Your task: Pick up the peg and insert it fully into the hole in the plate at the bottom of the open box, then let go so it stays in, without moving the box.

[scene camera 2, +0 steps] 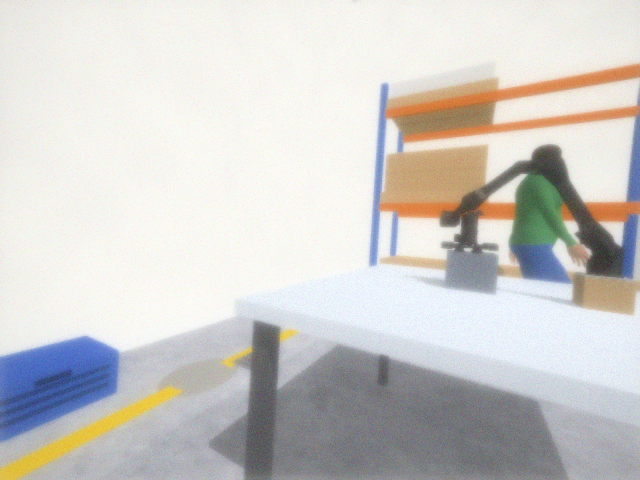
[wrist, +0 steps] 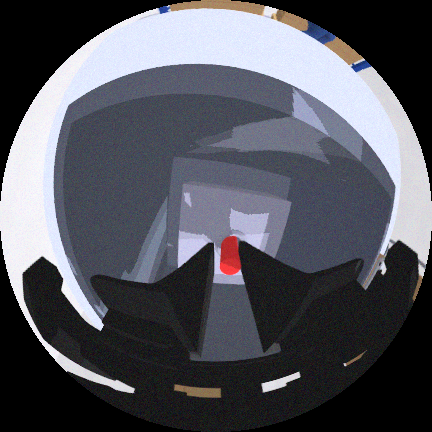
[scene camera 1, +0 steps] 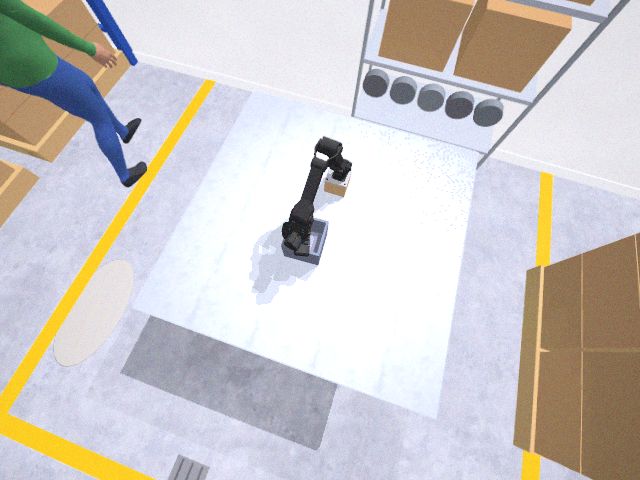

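The red peg stands roughly upright over the light plate in the wrist view. Its lower end is at the hole; how deep it sits cannot be told. The open grey box stands on the table, with the plate at its bottom. My gripper points down into the box, its fingertips below the rim. The fingers are partly open around the peg, the right one very close to it and a narrow gap showing on the left. The peg is hidden in both scene views.
A small brown block with a pale top stands on the white table, beside the arm's base. The box walls surround my fingertips. A person in green and shelving are beyond the table.
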